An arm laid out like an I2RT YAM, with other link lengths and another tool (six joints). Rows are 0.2 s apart.
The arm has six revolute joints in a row. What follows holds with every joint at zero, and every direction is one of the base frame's. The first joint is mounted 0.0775 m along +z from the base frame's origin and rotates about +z. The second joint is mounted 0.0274 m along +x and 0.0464 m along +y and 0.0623 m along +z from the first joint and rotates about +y. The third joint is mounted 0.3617 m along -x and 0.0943 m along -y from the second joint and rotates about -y. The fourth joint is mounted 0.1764 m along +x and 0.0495 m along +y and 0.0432 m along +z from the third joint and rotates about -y. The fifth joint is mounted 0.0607 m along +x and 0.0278 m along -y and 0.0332 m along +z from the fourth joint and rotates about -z. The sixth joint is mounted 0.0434 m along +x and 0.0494 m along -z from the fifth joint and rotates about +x. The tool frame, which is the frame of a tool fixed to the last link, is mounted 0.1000 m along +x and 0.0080 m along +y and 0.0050 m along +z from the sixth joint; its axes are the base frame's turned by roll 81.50, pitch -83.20 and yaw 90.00 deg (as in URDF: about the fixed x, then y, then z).
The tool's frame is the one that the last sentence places.
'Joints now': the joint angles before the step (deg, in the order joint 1, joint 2, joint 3, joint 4, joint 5, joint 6). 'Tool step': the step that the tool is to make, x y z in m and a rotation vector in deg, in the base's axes. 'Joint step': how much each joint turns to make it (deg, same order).
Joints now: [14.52 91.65 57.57 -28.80 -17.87 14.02]
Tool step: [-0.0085 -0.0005 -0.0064 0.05 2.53 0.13]
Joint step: [0.03 0.12 -1.15 -1.11 -0.66 0.22]
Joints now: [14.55 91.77 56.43 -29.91 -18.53 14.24]
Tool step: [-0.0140 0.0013 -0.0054 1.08 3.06 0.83]
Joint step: [0.04 -0.37 -1.72 -1.34 -1.98 -0.01]
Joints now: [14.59 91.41 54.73 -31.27 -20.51 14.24]
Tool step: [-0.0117 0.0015 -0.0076 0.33 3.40 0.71]
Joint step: [0.35 0.36 -1.53 -1.29 -1.24 0.08]
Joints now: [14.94 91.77 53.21 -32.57 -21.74 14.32]
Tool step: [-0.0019 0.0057 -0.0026 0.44 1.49 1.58]
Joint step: [0.81 1.01 0.30 -0.81 -1.02 -0.51]
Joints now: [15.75 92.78 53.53 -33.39 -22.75 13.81]
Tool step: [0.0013 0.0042 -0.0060 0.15 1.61 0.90]
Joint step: [0.47 1.67 -0.02 0.07 -0.69 -0.27]
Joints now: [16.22 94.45 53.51 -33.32 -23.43 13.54]
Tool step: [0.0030 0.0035 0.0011 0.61 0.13 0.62]
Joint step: [0.19 0.65 0.90 -0.31 -0.71 -0.26]
